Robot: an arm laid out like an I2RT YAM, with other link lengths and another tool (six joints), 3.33 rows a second.
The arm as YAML. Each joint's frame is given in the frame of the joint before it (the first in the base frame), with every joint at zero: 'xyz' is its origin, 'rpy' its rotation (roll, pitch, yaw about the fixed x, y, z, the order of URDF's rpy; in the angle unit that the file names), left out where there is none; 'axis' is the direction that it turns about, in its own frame. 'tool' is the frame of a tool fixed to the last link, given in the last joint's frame.
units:
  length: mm
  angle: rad
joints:
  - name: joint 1
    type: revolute
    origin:
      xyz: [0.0, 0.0, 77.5]
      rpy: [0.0, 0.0, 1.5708]
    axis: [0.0, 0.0, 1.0]
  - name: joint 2
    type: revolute
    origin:
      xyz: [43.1, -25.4, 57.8]
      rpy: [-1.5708, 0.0, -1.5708]
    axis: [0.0, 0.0, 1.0]
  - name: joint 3
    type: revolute
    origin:
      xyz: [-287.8, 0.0, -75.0]
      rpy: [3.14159, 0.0, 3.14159]
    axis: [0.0, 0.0, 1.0]
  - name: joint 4
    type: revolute
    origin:
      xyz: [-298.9, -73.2, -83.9]
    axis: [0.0, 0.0, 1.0]
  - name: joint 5
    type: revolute
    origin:
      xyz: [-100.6, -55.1, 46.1]
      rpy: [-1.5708, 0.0, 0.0]
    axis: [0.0, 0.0, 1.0]
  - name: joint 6
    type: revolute
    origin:
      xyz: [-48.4, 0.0, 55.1]
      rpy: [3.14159, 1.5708, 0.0]
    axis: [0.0, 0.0, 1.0]
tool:
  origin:
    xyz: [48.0, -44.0, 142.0]
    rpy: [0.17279, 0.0, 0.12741]
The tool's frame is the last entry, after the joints.
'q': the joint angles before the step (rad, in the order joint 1, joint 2, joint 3, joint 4, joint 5, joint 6). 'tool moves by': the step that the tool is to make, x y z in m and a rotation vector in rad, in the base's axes. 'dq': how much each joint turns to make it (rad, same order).
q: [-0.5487, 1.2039, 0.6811, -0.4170, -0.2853, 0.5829]
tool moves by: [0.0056, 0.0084, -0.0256, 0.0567, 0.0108, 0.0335]
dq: [0.0009, 0.0711, -0.0213, 0.0529, -0.0537, -0.0023]
